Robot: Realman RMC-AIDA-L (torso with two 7-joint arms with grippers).
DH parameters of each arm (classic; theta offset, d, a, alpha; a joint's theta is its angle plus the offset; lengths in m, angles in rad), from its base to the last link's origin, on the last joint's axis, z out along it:
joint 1: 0 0.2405 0 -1.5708
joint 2: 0 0 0 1.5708
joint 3: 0 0.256 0 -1.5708
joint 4: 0 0 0 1.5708
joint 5: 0 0.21 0 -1.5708
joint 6: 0 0 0 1.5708
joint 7: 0 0.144 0 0
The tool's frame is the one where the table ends.
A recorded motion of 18 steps. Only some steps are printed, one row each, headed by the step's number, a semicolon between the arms.
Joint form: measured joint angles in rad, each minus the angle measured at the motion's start. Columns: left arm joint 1, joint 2, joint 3, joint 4, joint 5, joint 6, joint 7; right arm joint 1, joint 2, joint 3, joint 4, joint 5, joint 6, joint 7.
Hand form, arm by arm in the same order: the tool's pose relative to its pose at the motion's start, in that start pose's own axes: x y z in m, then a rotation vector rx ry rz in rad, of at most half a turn. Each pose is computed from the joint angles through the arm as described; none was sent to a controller.
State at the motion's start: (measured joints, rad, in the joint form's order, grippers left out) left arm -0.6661 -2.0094 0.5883 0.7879 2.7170 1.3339 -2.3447; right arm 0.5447 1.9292 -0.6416 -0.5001 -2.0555 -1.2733 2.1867
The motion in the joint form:
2: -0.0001 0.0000 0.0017 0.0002 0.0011 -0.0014 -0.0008; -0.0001 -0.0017 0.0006 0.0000 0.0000 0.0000 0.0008
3: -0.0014 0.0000 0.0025 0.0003 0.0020 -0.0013 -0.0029; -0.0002 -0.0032 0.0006 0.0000 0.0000 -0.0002 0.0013
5: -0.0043 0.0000 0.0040 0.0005 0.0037 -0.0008 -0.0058; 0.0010 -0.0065 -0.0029 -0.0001 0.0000 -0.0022 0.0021
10: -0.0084 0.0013 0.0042 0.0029 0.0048 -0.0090 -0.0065; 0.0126 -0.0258 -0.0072 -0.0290 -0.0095 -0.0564 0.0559
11: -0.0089 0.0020 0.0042 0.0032 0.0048 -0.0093 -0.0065; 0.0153 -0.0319 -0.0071 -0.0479 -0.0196 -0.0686 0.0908
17: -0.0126 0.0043 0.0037 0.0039 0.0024 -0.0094 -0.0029; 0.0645 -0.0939 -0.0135 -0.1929 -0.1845 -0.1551 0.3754
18: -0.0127 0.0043 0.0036 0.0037 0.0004 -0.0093 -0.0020; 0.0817 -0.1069 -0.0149 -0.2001 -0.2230 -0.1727 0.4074
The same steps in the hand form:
2: 0.0001 -0.0001 0.0001 0.0021 -0.0006 0.0010; -0.0006 -0.0003 -0.0007 0.0013 -0.0012 0.0003
3: 0.0006 0.0002 0.0001 0.0025 -0.0012 0.0009; -0.0010 -0.0006 -0.0012 0.0023 -0.0016 0.0001
5: 0.0016 0.0010 0.0001 0.0030 -0.0022 0.0022; -0.0020 -0.0005 -0.0018 0.0029 0.0014 -0.0036
10: 0.0048 0.0005 -0.0008 0.0113 0.0065 0.0066; -0.0124 0.0070 -0.0084 -0.0191 0.0247 0.0015
11: 0.0052 0.0003 -0.0011 0.0122 0.0074 0.0073; -0.0172 0.0085 -0.0118 -0.0143 0.0291 0.0124
17: 0.0075 0.0007 -0.0021 0.0122 0.0123 0.0136; -0.0577 0.0191 -0.0387 0.1111 0.1035 0.0717
18: 0.0077 0.0009 -0.0021 0.0106 0.0136 0.0140; -0.0630 0.0211 -0.0413 0.1372 0.1286 0.0724

